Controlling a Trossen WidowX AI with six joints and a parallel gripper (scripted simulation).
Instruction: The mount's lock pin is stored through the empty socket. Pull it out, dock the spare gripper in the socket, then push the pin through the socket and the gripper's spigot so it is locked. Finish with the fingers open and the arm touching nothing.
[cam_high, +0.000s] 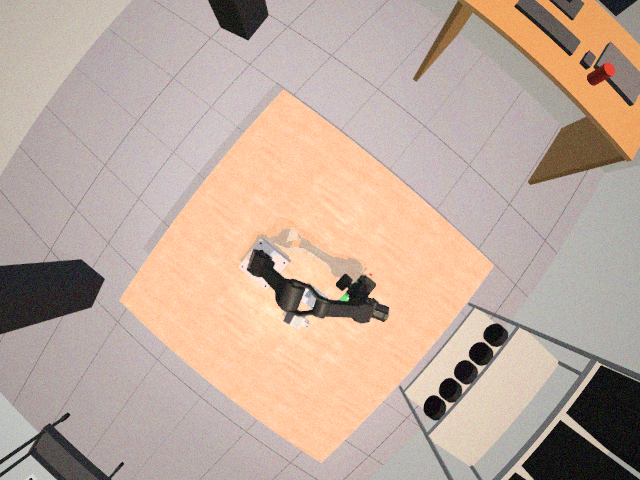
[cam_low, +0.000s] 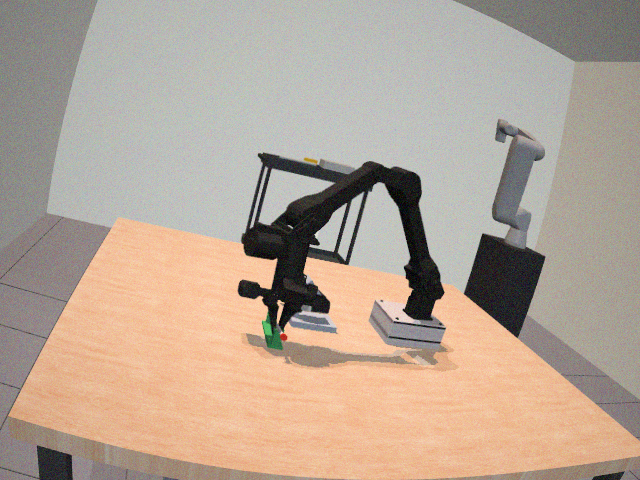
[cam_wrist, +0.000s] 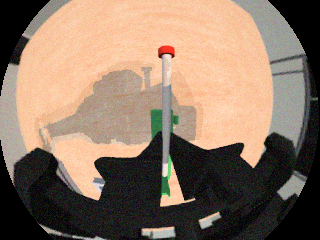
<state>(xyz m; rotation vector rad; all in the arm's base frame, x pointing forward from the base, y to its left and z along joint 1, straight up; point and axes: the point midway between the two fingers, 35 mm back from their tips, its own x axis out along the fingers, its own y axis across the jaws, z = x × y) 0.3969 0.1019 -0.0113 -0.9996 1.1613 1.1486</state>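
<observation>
My gripper tip is 4 cm to the left of the green cradle, 1 cm below it and 1 cm past it. Also, from my gripper tip: grey mount: 14 cm to the right, 11 cm behind, 4 cm above; spare gripper: 26 cm to the right, 14 cm behind.
</observation>
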